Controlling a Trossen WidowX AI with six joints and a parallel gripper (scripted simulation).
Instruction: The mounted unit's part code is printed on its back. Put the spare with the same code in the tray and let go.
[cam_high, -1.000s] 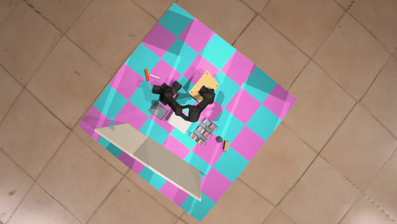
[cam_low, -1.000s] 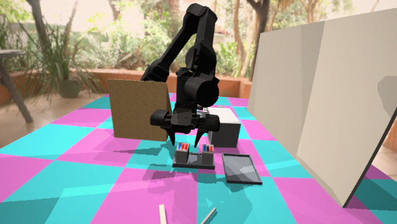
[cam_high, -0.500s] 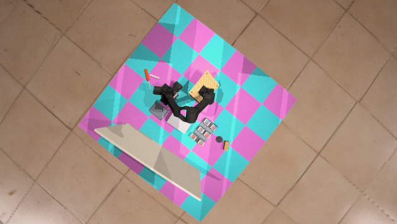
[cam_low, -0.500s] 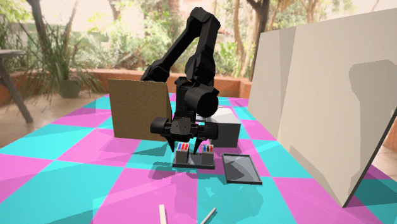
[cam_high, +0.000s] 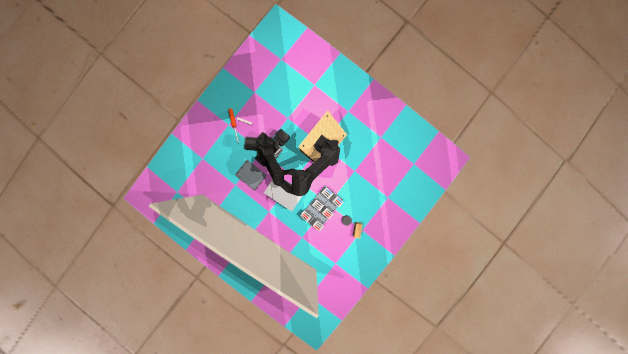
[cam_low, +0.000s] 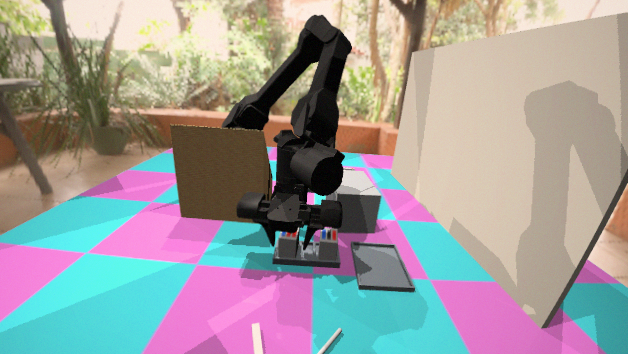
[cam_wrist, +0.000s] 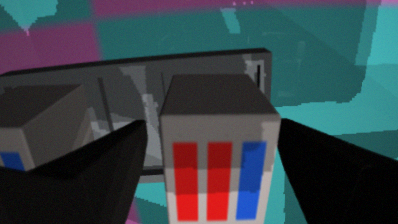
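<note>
My gripper tip is now 40 mm short of the holder rack and 10 mm above it. Round my gripper tip: tall wall panel: 390 mm ahead, 210 mm above, 190 mm to the left; then grey tray: 180 mm ahead, 20 mm to the right, 10 mm below; then grey mounted unit: 180 mm to the left, 140 mm ahead, 30 mm above.
</note>
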